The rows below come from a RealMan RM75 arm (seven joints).
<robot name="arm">
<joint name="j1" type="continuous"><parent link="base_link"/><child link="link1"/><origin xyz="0 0 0.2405"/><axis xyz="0 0 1"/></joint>
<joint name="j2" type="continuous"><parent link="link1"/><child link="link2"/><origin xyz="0 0 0"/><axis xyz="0 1 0"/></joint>
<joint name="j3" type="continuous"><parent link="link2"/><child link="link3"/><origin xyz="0 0 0.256"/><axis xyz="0 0 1"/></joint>
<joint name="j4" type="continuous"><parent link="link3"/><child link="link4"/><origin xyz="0 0 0"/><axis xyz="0 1 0"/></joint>
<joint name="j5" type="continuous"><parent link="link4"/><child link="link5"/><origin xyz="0 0 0.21"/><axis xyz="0 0 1"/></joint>
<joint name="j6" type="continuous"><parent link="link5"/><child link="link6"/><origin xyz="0 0 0"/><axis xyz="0 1 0"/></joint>
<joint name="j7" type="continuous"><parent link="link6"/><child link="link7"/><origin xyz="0 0 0.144"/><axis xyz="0 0 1"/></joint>
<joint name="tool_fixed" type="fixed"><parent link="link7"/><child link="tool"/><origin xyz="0 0 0"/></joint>
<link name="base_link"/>
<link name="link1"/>
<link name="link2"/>
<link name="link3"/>
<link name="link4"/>
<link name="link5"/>
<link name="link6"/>
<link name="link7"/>
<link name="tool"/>
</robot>
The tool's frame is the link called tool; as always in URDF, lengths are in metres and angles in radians. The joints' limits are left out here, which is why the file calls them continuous.
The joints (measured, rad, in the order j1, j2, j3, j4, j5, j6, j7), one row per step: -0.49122 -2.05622 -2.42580 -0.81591 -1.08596 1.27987 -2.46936; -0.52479 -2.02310 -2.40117 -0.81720 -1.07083 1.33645 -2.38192; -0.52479 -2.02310 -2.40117 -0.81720 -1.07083 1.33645 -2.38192; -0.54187 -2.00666 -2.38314 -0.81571 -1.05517 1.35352 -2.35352; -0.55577 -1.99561 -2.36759 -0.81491 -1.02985 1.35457 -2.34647; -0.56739 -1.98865 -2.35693 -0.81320 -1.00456 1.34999 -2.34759; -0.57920 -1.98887 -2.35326 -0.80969 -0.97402 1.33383 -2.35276; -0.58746 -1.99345 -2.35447 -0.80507 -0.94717 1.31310 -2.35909; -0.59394 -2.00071 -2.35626 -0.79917 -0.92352 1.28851 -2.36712; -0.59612 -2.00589 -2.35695 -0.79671 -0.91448 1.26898 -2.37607; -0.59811 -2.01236 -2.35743 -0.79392 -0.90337 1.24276 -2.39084; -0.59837 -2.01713 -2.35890 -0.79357 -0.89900 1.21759 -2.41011; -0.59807 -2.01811 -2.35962 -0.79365 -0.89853 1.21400 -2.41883; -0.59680 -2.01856 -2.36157 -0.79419 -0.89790 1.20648 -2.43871; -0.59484 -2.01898 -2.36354 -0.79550 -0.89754 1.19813 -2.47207; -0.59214 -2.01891 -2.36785 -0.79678 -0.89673 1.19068 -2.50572; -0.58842 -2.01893 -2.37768 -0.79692 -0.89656 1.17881 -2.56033; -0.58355 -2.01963 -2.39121 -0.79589 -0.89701 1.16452 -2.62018; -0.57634 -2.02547 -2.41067 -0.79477 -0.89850 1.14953 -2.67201
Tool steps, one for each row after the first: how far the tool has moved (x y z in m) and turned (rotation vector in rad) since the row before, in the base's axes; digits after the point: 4 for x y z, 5 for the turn. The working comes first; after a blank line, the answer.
Tool pose at each row, in the base's axes (x y z in m, rotation vector in rad; the steps are taken from these numbers as rounded here): -0.2942 0.3653 0.0408 -1.95826 -1.82726 -0.73036; -0.2825 0.3710 0.0472 -2.12709 -1.69033 -0.64837; -0.2825 0.3710 0.0472 -2.12709 -1.69033 -0.64837; -0.2783 0.3739 0.0493 -2.19200 -1.63423 -0.59443; -0.2770 0.3769 0.0502 -2.22256 -1.60333 -0.53812; -0.2767 0.3794 0.0505 -2.23593 -1.58632 -0.49127; -0.2772 0.3825 0.0489 -2.23253 -1.57707 -0.45102; -0.2786 0.3848 0.0465 -2.21857 -1.57548 -0.42365; -0.2803 0.3868 0.0431 -2.19932 -1.57876 -0.40342; -0.2813 0.3883 0.0414 -2.17980 -1.58406 -0.40011; -0.2829 0.3902 0.0394 -2.15107 -1.59367 -0.39721; -0.2842 0.3923 0.0389 -2.11657 -1.60678 -0.40508; -0.2845 0.3925 0.0388 -2.10673 -1.61586 -0.40896; -0.2855 0.3929 0.0395 -2.08304 -1.63564 -0.41765; -0.2868 0.3934 0.0405 -2.04777 -1.66920 -0.43145; -0.2885 0.3937 0.0420 -2.00963 -1.70387 -0.44662; -0.2915 0.3941 0.0443 -1.94472 -1.76145 -0.47576; -0.2953 0.3942 0.0469 -1.86769 -1.82493 -0.51182; -0.2997 0.3932 0.0481 -1.78915 -1.88534 -0.55395

0.0117 0.0057 0.0064 -0.04462 0.07875 -0.13760; 0.0000 0.0000 0.0000 0.00000 0.00000 0.00000; 0.0042 0.0029 0.0021 -0.02474 0.04325 -0.05128; 0.0013 0.0030 0.0009 -0.01842 0.04155 -0.02147; 0.0003 0.0025 0.0003 -0.01271 0.03370 -0.00772; -0.0005 0.0031 -0.0016 -0.00403 0.03069 0.00352; -0.0014 0.0023 -0.0024 0.00264 0.02222 0.01060; -0.0017 0.0020 -0.0034 0.00574 0.01713 0.01459; -0.0010 0.0015 -0.0017 0.00991 0.00553 0.01304; -0.0016 0.0019 -0.0020 0.01416 0.00598 0.01987; -0.0013 0.0021 -0.0005 0.01962 -0.00095 0.02280; -0.0003 0.0002 -0.0001 0.00340 -0.00384 0.00879; -0.0010 0.0004 0.0007 0.00884 -0.00801 0.02029; -0.0013 0.0005 0.0010 0.01090 -0.01486 0.03196; -0.0017 0.0003 0.0015 0.01205 -0.01601 0.03371; -0.0030 0.0004 0.0023 0.02090 -0.02999 0.05590; -0.0038 0.0001 0.0026 0.02555 -0.03620 0.06362; -0.0044 -0.0010 0.0012 0.02791 -0.04029 0.06155
